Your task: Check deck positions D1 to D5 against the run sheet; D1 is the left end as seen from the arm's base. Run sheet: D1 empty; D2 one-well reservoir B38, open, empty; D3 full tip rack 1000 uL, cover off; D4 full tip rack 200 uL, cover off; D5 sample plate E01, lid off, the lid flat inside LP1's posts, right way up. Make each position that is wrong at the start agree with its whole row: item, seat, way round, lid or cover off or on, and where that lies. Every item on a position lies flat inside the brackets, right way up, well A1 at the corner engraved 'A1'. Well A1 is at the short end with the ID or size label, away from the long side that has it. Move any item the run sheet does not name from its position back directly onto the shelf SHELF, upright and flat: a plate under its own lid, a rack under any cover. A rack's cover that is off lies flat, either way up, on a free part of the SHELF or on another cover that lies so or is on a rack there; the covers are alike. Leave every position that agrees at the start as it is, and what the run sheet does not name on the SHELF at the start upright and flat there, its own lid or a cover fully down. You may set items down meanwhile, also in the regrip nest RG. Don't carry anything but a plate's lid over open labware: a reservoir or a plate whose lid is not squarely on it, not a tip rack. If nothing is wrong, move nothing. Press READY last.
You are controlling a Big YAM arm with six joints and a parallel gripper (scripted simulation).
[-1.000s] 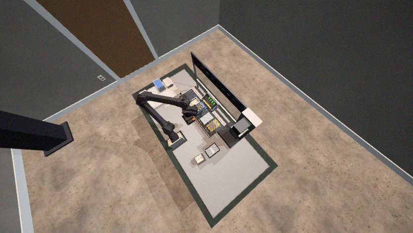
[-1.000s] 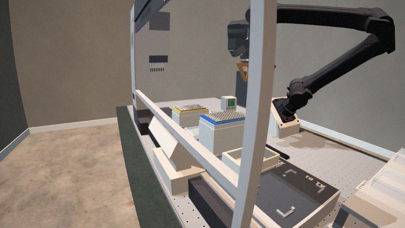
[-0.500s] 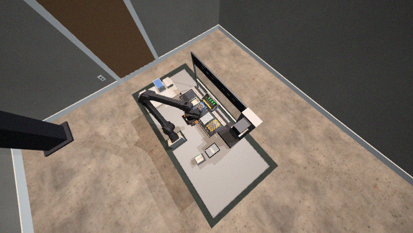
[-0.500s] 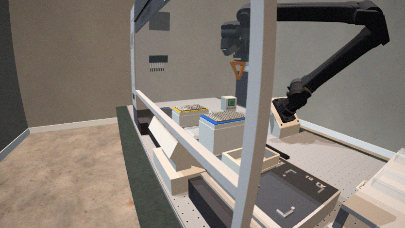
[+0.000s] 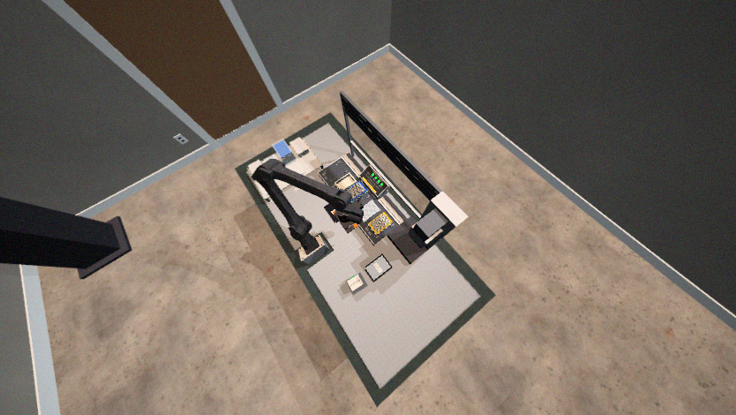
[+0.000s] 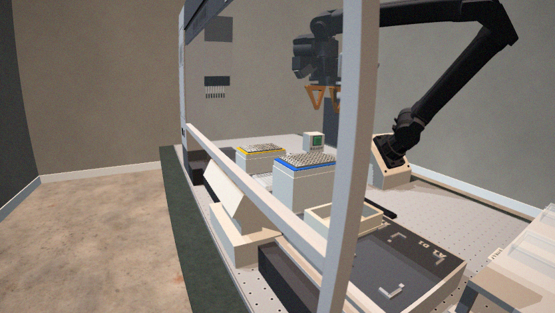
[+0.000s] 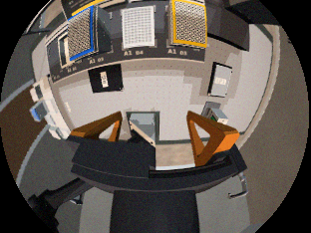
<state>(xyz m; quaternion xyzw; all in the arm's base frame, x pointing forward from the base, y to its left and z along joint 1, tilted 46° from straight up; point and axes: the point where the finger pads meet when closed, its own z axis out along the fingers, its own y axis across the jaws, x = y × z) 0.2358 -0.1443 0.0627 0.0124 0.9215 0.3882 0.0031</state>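
Now: hand 16 cm short of the yellow-rimmed tip rack, 9 cm to the left of it and 14 cm above it. Round my hand: white sample plate: 17 cm ahead, 4 cm to the left, 18 cm below; blue-rimmed tip rack: 16 cm ahead, 16 cm to the left, 11 cm below; black nest: 1 cm ahead, 19 cm to the left, 23 cm below.
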